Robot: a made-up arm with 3 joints. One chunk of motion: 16 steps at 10 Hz.
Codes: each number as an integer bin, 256 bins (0 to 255) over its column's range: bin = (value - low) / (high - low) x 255, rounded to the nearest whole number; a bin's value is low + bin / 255 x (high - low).
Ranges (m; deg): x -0.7..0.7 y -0.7..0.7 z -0.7..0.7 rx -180..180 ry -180..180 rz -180..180
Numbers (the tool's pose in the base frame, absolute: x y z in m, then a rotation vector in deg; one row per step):
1: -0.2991 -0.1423 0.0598 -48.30 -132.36 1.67
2: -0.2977 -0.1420 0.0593 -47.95 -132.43 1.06
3: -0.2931 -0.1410 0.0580 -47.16 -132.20 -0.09
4: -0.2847 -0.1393 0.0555 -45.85 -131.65 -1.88
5: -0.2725 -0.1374 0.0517 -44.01 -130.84 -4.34
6: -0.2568 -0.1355 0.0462 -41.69 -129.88 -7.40
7: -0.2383 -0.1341 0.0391 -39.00 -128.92 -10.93
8: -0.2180 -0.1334 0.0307 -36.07 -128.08 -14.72
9: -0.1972 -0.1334 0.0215 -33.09 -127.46 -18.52
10: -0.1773 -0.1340 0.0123 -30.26 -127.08 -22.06
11: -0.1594 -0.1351 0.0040 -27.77 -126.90 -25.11
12: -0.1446 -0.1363 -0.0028 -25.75 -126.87 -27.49
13: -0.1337 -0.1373 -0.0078 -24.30 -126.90 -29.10
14: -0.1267 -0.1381 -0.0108 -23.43 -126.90 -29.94
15: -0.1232 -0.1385 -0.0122 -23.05 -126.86 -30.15
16: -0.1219 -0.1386 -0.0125 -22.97 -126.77 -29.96
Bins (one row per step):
1: 73 102 138 93 34 129
2: 73 102 138 94 34 128
3: 74 102 138 94 34 127
4: 76 102 138 95 34 126
5: 78 102 137 96 35 124
6: 81 103 136 98 36 122
7: 84 103 135 100 36 120
8: 88 103 133 102 37 117
9: 92 103 131 104 37 114
10: 95 103 130 106 37 112
11: 98 103 128 108 38 110
12: 101 103 127 109 38 108
13: 103 102 126 110 38 107
14: 104 102 126 111 38 106
15: 105 102 125 111 38 106
16: 105 102 125 111 38 106

